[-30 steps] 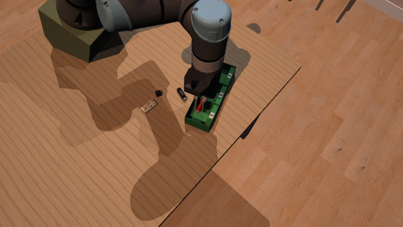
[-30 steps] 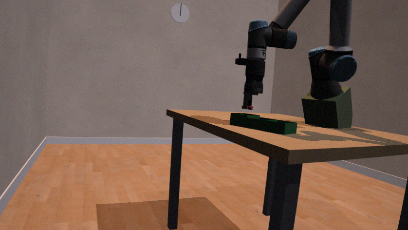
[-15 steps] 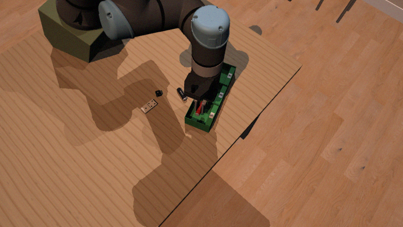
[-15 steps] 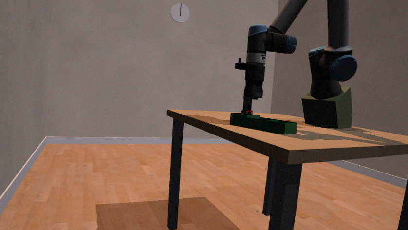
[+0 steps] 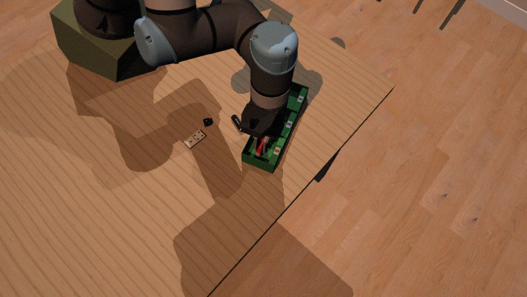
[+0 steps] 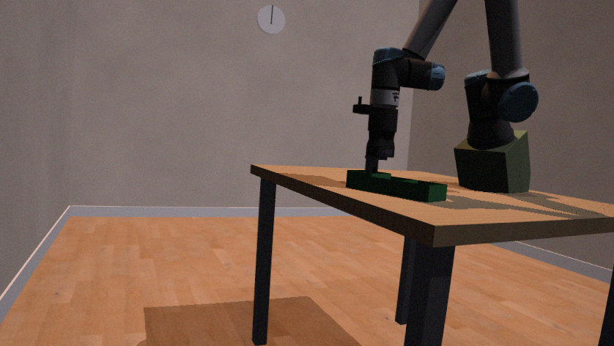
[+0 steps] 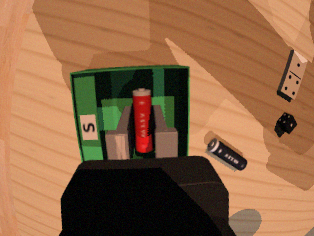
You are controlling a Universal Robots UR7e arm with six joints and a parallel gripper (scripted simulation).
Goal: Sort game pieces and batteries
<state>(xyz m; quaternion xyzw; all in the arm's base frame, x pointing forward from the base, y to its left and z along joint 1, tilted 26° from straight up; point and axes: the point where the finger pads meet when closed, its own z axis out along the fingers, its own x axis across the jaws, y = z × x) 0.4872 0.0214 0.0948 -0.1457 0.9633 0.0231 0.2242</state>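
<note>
The black battery is 10 cm behind my hand, 2 cm to the left of it and 3 cm below it. Round my hand: red battery (1 cm below); then brass nut (10 cm behind, 10 cm to the left, 4 cm below); then green three-compartment bin (2 cm behind, 8 cm to the left, 2 cm below).
</note>
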